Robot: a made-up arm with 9 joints. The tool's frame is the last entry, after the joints.
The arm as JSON. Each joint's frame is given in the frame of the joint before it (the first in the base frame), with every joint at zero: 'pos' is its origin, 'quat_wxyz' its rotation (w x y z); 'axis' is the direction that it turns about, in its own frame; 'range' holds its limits. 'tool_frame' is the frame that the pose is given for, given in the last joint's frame.
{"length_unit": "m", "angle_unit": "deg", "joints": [
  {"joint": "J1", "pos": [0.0, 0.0, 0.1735], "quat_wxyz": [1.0, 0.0, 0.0, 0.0], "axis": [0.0, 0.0, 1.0], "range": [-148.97, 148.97]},
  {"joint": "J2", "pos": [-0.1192, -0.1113, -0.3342], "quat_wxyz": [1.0, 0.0, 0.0, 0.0], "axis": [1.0, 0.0, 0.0], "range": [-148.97, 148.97]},
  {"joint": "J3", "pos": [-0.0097, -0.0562, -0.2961], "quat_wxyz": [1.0, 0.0, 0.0, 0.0], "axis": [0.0, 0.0, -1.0], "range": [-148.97, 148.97]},
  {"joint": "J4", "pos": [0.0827, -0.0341, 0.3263], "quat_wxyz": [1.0, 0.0, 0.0, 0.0], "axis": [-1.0, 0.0, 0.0], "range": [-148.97, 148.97]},
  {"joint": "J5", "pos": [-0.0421, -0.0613, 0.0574], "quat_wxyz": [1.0, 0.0, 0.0, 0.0], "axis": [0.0, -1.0, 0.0], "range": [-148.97, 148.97]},
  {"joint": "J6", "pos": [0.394, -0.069, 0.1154], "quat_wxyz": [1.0, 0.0, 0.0, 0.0], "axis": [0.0, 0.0, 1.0], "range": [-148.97, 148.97]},
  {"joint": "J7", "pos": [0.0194, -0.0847, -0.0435], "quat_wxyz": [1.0, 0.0, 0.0, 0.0], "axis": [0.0, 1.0, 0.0], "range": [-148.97, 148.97]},
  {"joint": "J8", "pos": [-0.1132, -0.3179, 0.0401], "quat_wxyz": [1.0, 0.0, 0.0, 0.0], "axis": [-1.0, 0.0, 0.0], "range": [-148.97, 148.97]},
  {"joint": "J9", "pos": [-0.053, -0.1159, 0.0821], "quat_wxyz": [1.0, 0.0, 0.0, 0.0], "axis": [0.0, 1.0, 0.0], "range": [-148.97, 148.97]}
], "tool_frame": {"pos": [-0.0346, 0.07, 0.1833], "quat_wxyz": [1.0, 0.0, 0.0, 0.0]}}
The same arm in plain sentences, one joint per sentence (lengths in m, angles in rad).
The arm has nine revolute joints in a row. What follows holds with every joint at zero, and every direction is one of the base frame's.
Joint 1 sits 0.1735 m along +z from the base frame's origin and turns about +z, from -2.6000 to 2.6000 rad.
Joint 2 sits 0.1192 m along -x and 0.1113 m along -y and 0.3342 m along -z from joint 1 and turns about +x, from -2.6000 to 2.6000 rad.
Joint 3 sits 0.0097 m along -x and 0.0562 m along -y and 0.2961 m along -z from joint 2 and turns about -z, from -2.6000 to 2.6000 rad.
Joint 4 sits 0.0827 m along +x and 0.0341 m along -y and 0.3263 m along +z from joint 3 and turns about -x, from -2.6000 to 2.6000 rad.
Joint 5 sits 0.0421 m along -x and 0.0613 m along -y and 0.0574 m along +z from joint 4 and turns about -y, from -2.6000 to 2.6000 rad.
Joint 6 sits 0.3940 m along +x and 0.0690 m along -y and 0.1154 m along +z from joint 5 and turns about +z, from -2.6000 to 2.6000 rad.
Joint 7 sits 0.0194 m along +x and 0.0847 m along -y and 0.0435 m along -z from joint 6 and turns about +y, from -2.6000 to 2.6000 rad.
Joint 8 sits 0.1132 m along -x and 0.3179 m along -y and 0.0401 m along +z from joint 7 and turns about -x, from -2.6000 to 2.6000 rad.
Joint 9 sits 0.0530 m along -x and 0.1159 m along -y and 0.0821 m along +z from joint 8 and turns about +y, from -2.6000 to 2.6000 rad.
The tool frame, which is the frame that the pose is given for, sits 0.0346 m along -x and 0.0700 m along +y and 0.1833 m along +z from joint 9; its axes are parallel to the base frame's.

